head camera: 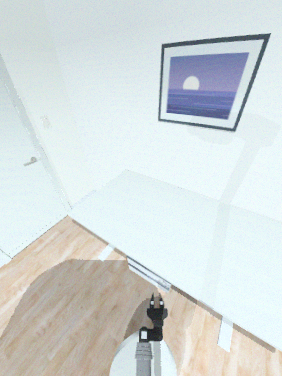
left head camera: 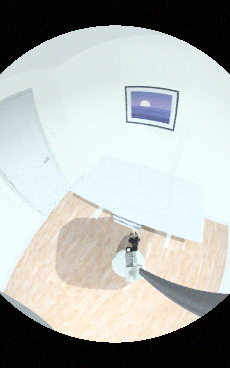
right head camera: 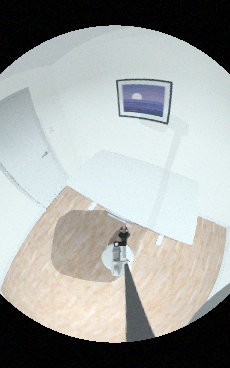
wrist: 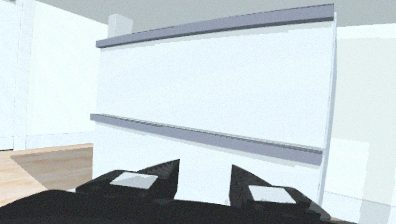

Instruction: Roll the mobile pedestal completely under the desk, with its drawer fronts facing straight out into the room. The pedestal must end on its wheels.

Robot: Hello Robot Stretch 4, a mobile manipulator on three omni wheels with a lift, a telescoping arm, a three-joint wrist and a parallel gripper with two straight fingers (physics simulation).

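Note:
The white pedestal [head camera: 148, 274] [left head camera: 127, 221] [right head camera: 119, 217] [wrist: 215, 85] stands upright at the front edge of the white desk [head camera: 165, 225] [left head camera: 140, 185] [right head camera: 132, 177], between its front legs. Its drawer fronts with grey strips face the room and my gripper; they look slightly turned in the wrist view. Most of its body is hidden by the desk top. Its wheels are hidden, and I cannot tell whether its front edge sticks out a little. My gripper [head camera: 157, 297] [left head camera: 133, 233] [right head camera: 124, 228] [wrist: 204, 177] is open and empty, in front of the drawer fronts, apart from them in the head view.
A desk leg [head camera: 106, 252] [left head camera: 99, 213] [right head camera: 92, 205] stands left of the pedestal and another leg [head camera: 225, 332] [left head camera: 166, 240] [right head camera: 159, 240] stands to its right. A door [head camera: 20, 170] is at the left. A framed picture [head camera: 205, 85] hangs on the wall above the desk.

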